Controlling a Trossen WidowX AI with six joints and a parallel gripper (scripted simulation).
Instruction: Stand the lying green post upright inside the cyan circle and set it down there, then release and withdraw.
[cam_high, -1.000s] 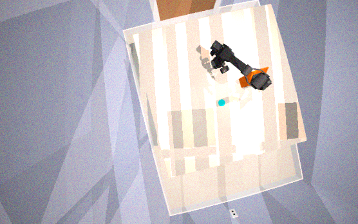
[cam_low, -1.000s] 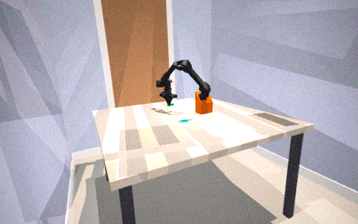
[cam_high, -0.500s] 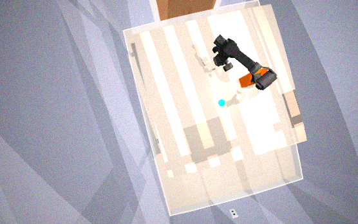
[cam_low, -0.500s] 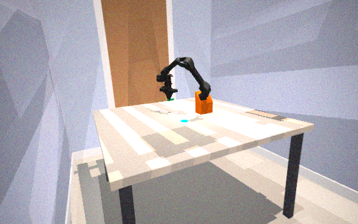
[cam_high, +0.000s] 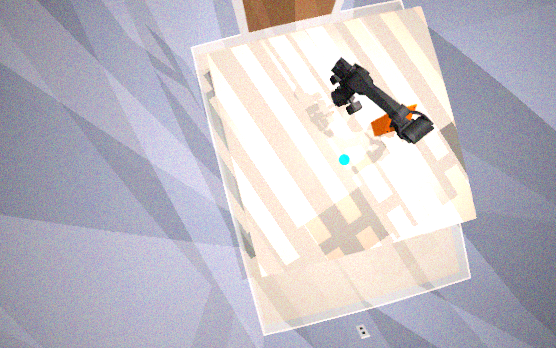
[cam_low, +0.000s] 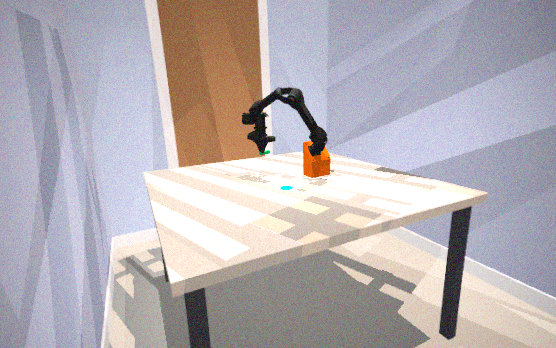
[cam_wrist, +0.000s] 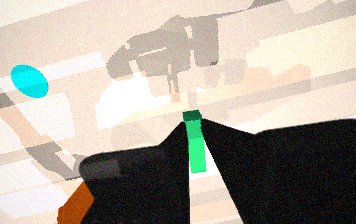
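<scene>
Right now my gripper tip is 280 mm to the right of the cyan circle, 130 mm above it and 10 mm short of it. Round my gripper tip: green post: 20 mm behind.
</scene>
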